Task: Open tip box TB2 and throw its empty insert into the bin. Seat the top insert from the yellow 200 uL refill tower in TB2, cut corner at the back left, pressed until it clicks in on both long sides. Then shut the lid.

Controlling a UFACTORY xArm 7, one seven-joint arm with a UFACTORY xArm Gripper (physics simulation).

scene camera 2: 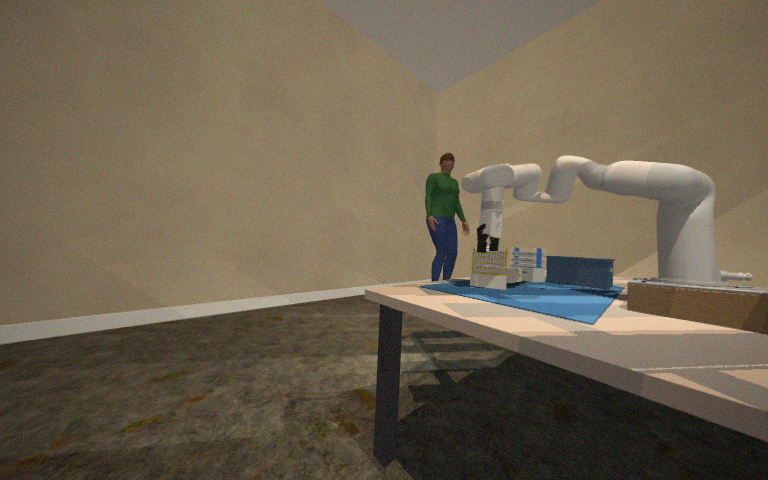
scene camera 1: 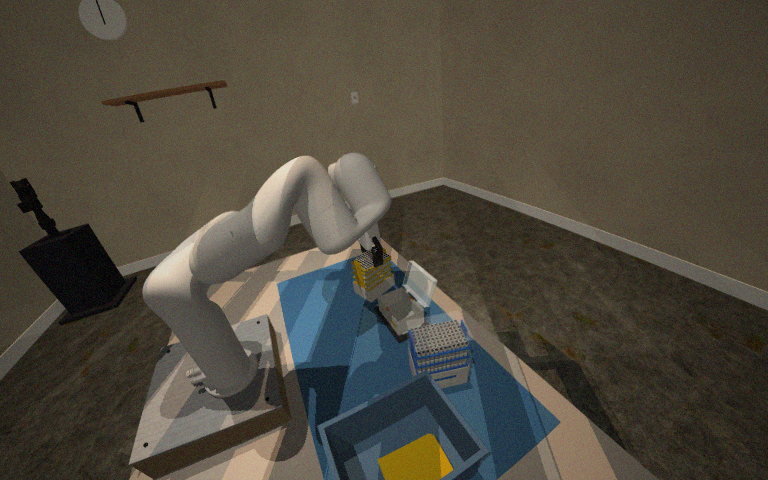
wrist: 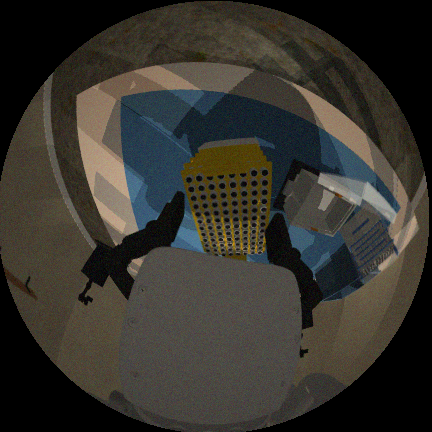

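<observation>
The yellow refill tower (scene camera 1: 372, 276) (scene camera 2: 489, 263) (wrist: 227, 160) stands upright, with its perforated top insert (wrist: 227, 192) in place. My gripper (scene camera 1: 374, 258) (scene camera 2: 487, 248) (wrist: 228, 212) is open and empty, pointing down at the tower's top. In the wrist view one finger is on each side of the top insert; contact is not clear. The open tip box (scene camera 1: 398, 308) (wrist: 317, 200) stands beside the tower, its clear lid (scene camera 1: 420, 283) raised; no insert shows in it and its label is unreadable. A yellow insert (scene camera 1: 416, 459) lies in the bin (scene camera 1: 390, 410) (scene camera 2: 580, 272).
A blue refill tower (scene camera 1: 440, 355) (scene camera 2: 527, 266) (wrist: 367, 239) stands between the tip box and the bin. These things stand on a blue mat (scene camera 1: 317, 339) (scene camera 2: 566, 302) (wrist: 150, 140). A person (scene camera 2: 444, 215) stands in the background beyond the table.
</observation>
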